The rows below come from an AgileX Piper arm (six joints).
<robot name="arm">
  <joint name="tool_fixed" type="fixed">
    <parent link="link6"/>
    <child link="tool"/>
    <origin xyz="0 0 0" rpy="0 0 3.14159"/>
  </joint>
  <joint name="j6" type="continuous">
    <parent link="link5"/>
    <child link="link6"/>
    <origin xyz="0 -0.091 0" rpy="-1.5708 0 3.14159"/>
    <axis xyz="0 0 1"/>
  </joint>
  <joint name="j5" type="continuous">
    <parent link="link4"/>
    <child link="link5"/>
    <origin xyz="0 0 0" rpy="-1.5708 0 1.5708"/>
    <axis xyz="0 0 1"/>
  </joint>
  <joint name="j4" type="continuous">
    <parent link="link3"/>
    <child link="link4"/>
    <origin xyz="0.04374 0.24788 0" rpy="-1.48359 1.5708 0"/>
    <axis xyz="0 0 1"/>
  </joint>
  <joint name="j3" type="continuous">
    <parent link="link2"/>
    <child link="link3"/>
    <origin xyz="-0.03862 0.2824 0" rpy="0 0 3.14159"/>
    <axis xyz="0 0 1"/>
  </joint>
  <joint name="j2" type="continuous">
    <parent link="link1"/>
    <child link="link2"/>
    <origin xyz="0 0 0" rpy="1.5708 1.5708 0"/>
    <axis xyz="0 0 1"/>
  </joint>
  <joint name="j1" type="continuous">
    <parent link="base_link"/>
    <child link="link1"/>
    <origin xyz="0 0 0.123" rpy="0 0 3.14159"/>
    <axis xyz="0 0 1"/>
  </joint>
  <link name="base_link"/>
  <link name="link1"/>
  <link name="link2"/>
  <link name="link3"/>
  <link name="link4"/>
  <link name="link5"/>
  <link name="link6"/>
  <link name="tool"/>
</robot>
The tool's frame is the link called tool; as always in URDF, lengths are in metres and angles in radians. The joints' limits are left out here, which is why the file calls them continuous.
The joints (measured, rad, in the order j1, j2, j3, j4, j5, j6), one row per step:
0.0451, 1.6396, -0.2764, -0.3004, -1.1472, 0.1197
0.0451, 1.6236, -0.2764, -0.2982, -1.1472, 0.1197
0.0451, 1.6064, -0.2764, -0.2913, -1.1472, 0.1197
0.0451, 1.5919, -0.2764, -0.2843, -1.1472, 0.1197
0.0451, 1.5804, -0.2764, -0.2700, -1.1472, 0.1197
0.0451, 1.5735, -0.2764, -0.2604, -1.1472, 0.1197
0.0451, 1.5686, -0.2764, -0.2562, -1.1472, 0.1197
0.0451, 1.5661, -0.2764, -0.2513, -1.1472, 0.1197
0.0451, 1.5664, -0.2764, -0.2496, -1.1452, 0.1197
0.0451, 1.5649, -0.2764, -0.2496, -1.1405, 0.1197
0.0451, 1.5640, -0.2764, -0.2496, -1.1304, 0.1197
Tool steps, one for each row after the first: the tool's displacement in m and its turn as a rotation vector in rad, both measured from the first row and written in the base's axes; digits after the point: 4 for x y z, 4 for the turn. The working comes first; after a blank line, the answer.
Tool pose at each row, in the base's axes (x y z in m, rotation vector in rad; the steps are taken from these numbers as rounded here):
0.2372, 0.0353, 0.1558, -0.2468, 1.7007, 0.2626
0.2367, 0.0351, 0.1596, -0.2455, 1.6849, 0.2596
0.2362, 0.0345, 0.1637, -0.2394, 1.6681, 0.2544
0.2358, 0.0339, 0.1672, -0.2330, 1.6539, 0.2497
0.2356, 0.0328, 0.1701, -0.2187, 1.6429, 0.2422
0.2355, 0.0320, 0.1718, -0.2092, 1.6364, 0.2374
0.2354, 0.0317, 0.1730, -0.2050, 1.6316, 0.2351
0.2353, 0.0313, 0.1736, -0.2001, 1.6292, 0.2328
0.2354, 0.0311, 0.1734, -0.1984, 1.6316, 0.2318
0.2353, 0.0311, 0.1733, -0.1987, 1.6348, 0.2309
0.2352, 0.0310, 0.1726, -0.1993, 1.6439, 0.2292

-0.0005, -0.0002, 0.0038, 0.0014, -0.0159, -0.0021
-0.0010, -0.0008, 0.0079, 0.0042, -0.0330, -0.0087
-0.0014, -0.0014, 0.0114, 0.0072, -0.0474, -0.0152
-0.0016, -0.0025, 0.0143, 0.0123, -0.0587, -0.0288
-0.0017, -0.0033, 0.0160, 0.0158, -0.0654, -0.0378
-0.0018, -0.0036, 0.0172, 0.0175, -0.0703, -0.0419
-0.0019, -0.0040, 0.0178, 0.0192, -0.0727, -0.0464
-0.0018, -0.0042, 0.0176, 0.0192, -0.0704, -0.0482
-0.0019, -0.0042, 0.0175, 0.0179, -0.0674, -0.0487
-0.0020, -0.0043, 0.0168, 0.0149, -0.0588, -0.0495

